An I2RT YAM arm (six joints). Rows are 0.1 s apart.
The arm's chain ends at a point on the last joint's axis. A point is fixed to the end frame.
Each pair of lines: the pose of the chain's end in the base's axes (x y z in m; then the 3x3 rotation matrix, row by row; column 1 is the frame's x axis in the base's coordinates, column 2 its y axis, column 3 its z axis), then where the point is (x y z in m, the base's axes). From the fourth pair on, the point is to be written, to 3 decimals.
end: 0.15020 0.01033 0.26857; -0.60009 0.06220 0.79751; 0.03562 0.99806 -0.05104; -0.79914 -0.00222 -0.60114
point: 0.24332 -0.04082 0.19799
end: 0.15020 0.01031 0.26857; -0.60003 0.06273 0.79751; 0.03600 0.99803 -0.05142; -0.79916 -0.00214 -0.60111
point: 0.24329 -0.04088 0.19799
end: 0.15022 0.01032 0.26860; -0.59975 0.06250 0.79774; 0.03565 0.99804 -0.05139; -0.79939 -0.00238 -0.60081
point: 0.24335 -0.04087 0.19807
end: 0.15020 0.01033 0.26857; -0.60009 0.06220 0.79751; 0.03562 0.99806 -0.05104; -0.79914 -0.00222 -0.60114
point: 0.243 -0.041 0.198
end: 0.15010 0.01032 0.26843; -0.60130 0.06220 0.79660; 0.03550 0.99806 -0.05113; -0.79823 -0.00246 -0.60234
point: 0.243 -0.041 0.198
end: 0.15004 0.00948 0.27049; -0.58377 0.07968 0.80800; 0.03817 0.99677 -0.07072; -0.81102 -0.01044 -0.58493
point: 0.244 -0.044 0.202
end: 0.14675 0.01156 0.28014; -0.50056 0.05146 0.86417; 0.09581 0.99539 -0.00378; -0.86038 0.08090 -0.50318
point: 0.248 -0.034 0.218
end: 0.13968 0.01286 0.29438; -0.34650 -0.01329 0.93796; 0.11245 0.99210 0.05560; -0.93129 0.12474 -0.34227
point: 0.253 -0.025 0.249
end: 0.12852 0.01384 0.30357; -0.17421 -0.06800 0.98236; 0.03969 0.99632 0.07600; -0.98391 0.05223 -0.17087
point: 0.249 -0.022 0.282
